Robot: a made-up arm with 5 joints. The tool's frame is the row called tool.
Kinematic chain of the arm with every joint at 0, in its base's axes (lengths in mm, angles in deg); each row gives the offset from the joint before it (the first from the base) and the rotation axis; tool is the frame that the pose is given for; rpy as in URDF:
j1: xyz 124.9 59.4 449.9 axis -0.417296 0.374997 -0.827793
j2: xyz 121 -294.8 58.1 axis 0.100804 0.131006 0.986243
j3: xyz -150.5 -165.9 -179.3 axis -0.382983 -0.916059 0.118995
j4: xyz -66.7 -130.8 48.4 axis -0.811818 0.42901 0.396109
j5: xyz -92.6 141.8 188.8 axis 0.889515 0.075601 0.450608
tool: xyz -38.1 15.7 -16 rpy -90 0 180
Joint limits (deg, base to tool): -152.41..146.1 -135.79..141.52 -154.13..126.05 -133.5..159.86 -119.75..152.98
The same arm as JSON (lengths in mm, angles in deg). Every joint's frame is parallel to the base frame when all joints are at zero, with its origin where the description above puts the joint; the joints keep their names.
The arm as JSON. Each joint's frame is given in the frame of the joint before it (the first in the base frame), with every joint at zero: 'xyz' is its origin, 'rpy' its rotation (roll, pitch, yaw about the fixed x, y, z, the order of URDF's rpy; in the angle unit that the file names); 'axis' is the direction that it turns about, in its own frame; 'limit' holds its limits. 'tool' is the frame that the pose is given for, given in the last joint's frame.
{
  "units": {
    "length": "mm",
    "angle": "deg"
  },
  "joints": [
    {
      "name": "j1",
      "type": "revolute",
      "origin": {
        "xyz": [
          124.9,
          59.4,
          449.9
        ],
        "rpy": [
          0.0,
          0.0,
          0.0
        ]
      },
      "axis": [
        -0.417296,
        0.374997,
        -0.827793
      ],
      "limit": {
        "lower": -152.41,
        "upper": 146.1
      }
    },
    {
      "name": "j2",
      "type": "revolute",
      "origin": {
        "xyz": [
          121.0,
          -294.8,
          58.1
        ],
        "rpy": [
          0.0,
          0.0,
          0.0
        ]
      },
      "axis": [
        0.100804,
        0.131006,
        0.986243
      ],
      "limit": {
        "lower": -135.79,
        "upper": 141.52
      }
    },
    {
      "name": "j3",
      "type": "revolute",
      "origin": {
        "xyz": [
          -150.5,
          -165.9,
          -179.3
        ],
        "rpy": [
          0.0,
          0.0,
          0.0
        ]
      },
      "axis": [
        -0.382983,
        -0.916059,
        0.118995
      ],
      "limit": {
        "lower": -154.13,
        "upper": 126.05
      }
    },
    {
      "name": "j4",
      "type": "revolute",
      "origin": {
        "xyz": [
          -66.7,
          -130.8,
          48.4
        ],
        "rpy": [
          0.0,
          0.0,
          0.0
        ]
      },
      "axis": [
        -0.811818,
        0.42901,
        0.396109
      ],
      "limit": {
        "lower": -133.5,
        "upper": 159.86
      }
    },
    {
      "name": "j5",
      "type": "revolute",
      "origin": {
        "xyz": [
          -92.6,
          141.8,
          188.8
        ],
        "rpy": [
          0.0,
          0.0,
          0.0
        ]
      },
      "axis": [
        0.889515,
        0.075601,
        0.450608
      ],
      "limit": {
        "lower": -119.75,
        "upper": 152.98
      }
    }
  ],
  "tool": {
    "origin": {
      "xyz": [
        -38.1,
        15.7,
        -16.0
      ],
      "rpy": [
        -90.0,
        0.0,
        180.0
      ]
    }
  }
}

